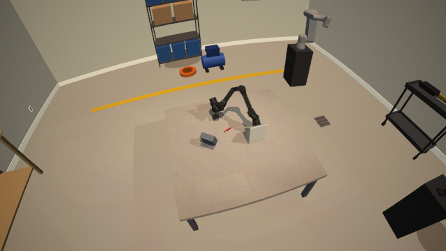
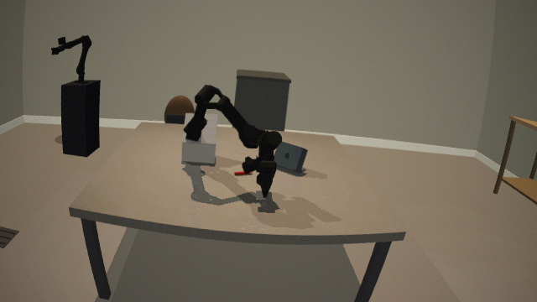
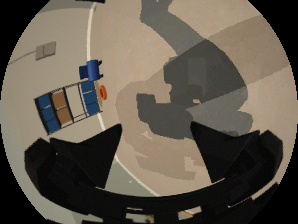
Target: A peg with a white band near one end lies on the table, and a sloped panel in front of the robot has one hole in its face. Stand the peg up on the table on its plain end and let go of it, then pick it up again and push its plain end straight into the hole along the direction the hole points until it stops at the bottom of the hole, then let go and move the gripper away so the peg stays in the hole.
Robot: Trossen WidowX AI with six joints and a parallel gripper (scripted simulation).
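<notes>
The red peg lies 280 mm to the left of my gripper tip, 80 mm behind it and 30 mm below it. Also, from my gripper tip: dark sloped panel: 390 mm to the left, 110 mm ahead, 20 mm above.
</notes>
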